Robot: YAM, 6 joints.
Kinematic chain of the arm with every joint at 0, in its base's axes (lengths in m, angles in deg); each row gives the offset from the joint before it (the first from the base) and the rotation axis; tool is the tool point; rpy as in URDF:
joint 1: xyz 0 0 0.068 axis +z
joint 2: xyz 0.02 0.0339 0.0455 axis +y
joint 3: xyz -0.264 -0.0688 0 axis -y
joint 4: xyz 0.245 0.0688 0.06 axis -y
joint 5: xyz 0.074 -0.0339 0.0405 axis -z
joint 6: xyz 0.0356 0 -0.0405 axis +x
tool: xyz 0 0 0 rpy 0 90 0
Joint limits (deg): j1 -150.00..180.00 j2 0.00..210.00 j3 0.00..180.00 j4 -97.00..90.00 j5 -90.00..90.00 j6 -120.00..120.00
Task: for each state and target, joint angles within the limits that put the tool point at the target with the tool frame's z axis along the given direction. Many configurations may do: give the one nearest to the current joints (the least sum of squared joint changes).
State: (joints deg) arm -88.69 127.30 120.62 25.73 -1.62 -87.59
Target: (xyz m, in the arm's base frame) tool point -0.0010 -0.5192 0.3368 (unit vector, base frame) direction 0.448 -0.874 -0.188
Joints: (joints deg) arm -91.99 123.35 115.34 -4.36 -28.56 -87.59
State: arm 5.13 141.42 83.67 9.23 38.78 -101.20
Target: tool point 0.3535 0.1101 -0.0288 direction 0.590 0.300 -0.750
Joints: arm 16.65 137.55 53.18 35.34 -6.80 -101.20
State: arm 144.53 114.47 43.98 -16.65 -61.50 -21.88
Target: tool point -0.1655 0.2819 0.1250 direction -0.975 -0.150 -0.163
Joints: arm 114.48 106.55 41.35 33.85 -71.74 -21.88
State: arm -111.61 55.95 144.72 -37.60 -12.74 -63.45
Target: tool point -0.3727 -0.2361 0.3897 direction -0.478 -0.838 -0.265
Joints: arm -149.89 106.38 105.15 -16.40 -29.00 -63.45
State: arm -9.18 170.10 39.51 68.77 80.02 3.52
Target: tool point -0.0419 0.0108 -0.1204 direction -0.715 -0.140 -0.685
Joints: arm -43.82 202.49 19.10 61.94 36.59 3.52
